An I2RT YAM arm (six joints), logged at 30 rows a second.
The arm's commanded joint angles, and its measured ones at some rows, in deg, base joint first. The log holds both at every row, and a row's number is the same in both.
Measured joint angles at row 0:
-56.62 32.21 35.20 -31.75 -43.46 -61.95
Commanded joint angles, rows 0 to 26:
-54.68 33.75 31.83 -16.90 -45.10 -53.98
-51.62 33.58 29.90 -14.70 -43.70 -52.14
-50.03 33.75 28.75 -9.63 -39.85 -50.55
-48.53 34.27 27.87 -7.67 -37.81 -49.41
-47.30 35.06 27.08 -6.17 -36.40 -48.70
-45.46 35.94 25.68 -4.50 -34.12 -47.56
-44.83 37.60 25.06 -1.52 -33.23 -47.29
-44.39 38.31 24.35 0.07 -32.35 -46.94
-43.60 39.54 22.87 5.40 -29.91 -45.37
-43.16 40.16 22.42 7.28 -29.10 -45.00
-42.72 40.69 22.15 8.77 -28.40 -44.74
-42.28 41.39 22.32 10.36 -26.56 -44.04
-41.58 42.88 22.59 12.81 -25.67 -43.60
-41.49 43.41 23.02 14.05 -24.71 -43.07
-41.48 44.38 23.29 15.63 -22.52 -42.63
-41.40 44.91 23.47 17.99 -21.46 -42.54
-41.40 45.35 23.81 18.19 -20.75 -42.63
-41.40 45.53 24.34 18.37 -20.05 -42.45
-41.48 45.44 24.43 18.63 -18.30 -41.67
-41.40 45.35 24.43 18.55 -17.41 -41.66
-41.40 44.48 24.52 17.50 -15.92 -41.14
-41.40 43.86 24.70 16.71 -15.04 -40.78
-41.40 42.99 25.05 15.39 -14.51 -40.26
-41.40 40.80 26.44 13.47 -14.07 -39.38
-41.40 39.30 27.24 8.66 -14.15 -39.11
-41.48 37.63 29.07 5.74 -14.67 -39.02
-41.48 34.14 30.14 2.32 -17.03 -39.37
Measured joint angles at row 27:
-41.45 41.95 23.94 8.84 -16.62 -41.41
